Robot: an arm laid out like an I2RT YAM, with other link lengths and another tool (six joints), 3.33 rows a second.
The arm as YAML. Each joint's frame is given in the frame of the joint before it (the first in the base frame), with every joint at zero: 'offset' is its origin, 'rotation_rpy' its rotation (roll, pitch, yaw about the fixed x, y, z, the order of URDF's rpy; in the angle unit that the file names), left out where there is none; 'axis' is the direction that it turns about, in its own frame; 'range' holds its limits. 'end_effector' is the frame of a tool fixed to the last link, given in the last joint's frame.
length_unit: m
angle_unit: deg
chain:
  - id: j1
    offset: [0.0, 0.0, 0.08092]
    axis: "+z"
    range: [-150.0, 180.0]
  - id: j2
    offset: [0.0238, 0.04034, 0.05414]
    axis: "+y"
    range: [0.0, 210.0]
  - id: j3
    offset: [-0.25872, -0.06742, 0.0]
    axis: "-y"
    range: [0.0, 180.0]
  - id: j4
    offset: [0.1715, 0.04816, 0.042]
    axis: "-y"
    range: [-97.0, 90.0]
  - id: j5
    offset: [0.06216, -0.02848, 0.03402]
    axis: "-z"
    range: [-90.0, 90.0]
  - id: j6
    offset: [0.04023, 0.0, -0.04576]
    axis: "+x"
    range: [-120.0, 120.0]
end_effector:
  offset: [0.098, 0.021, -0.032]
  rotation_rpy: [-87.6, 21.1, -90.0]
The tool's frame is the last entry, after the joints.
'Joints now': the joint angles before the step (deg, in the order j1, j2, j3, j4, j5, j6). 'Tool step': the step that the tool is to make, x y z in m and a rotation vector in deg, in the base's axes. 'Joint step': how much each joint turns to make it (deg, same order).
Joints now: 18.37, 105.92, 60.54, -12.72, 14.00, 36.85
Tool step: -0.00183, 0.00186, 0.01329, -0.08, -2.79, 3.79
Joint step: 0.00, -3.08, -1.08, 1.50, -1.30, -3.79
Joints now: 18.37, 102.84, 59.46, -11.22, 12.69, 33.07
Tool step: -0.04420, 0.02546, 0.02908, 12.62, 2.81, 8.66
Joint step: 0.00, -9.50, -3.80, -4.43, -15.50, 0.56
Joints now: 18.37, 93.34, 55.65, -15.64, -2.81, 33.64
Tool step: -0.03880, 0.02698, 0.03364, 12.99, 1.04, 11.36
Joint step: 0.04, -6.85, -1.60, -2.33, -16.94, -1.11
